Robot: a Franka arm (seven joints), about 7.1 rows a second.
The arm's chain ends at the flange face. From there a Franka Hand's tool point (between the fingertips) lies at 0.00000 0.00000 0.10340 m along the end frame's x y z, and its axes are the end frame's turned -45 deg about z.
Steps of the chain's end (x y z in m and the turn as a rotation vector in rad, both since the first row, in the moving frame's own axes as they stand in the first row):
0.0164 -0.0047 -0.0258 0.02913 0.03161 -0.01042
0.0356 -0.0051 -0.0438 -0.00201 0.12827 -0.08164
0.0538 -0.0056 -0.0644 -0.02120 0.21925 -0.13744
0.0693 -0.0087 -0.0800 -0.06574 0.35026 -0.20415
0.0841 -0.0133 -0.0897 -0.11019 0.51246 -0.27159
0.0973 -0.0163 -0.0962 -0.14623 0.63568 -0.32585
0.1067 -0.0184 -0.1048 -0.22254 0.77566 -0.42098
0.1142 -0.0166 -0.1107 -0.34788 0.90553 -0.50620
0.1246 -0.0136 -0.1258 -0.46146 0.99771 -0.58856
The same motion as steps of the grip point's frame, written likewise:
0.0194 0.0084 -0.0259 -0.00175 0.04295 -0.01042
0.0384 0.0307 -0.0446 -0.09212 0.08928 -0.08164
0.0575 0.0505 -0.0669 -0.17002 0.14004 -0.13744
0.0784 0.0703 -0.0865 -0.29416 0.20119 -0.20415
0.1026 0.0891 -0.1035 -0.44028 0.28445 -0.27159
0.1219 0.1039 -0.1172 -0.55289 0.34609 -0.32585
0.1379 0.1178 -0.1362 -0.70583 0.39111 -0.42098
0.1466 0.1341 -0.1547 -0.88629 0.39432 -0.50620
0.1551 0.1495 -0.1806 -1.03179 0.37919 -0.58856

